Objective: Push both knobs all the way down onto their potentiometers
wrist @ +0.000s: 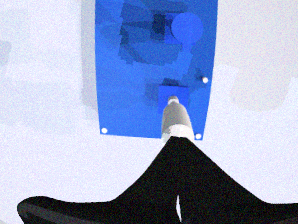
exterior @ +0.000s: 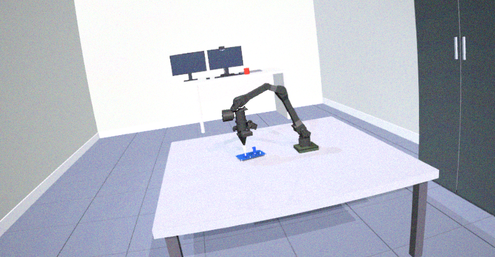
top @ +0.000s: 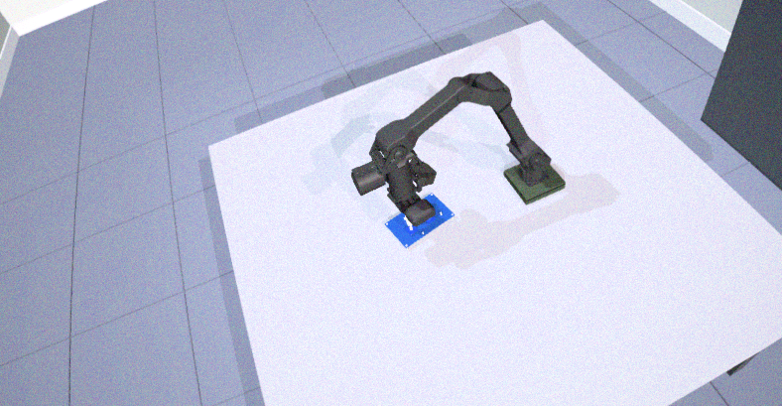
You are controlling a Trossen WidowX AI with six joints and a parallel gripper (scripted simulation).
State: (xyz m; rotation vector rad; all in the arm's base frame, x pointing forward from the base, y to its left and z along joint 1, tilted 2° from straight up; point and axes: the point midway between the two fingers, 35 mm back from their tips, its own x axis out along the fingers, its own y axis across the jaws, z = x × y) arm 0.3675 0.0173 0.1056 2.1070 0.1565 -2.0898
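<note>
The white knob is 2 cm below my gripper tip.
</note>
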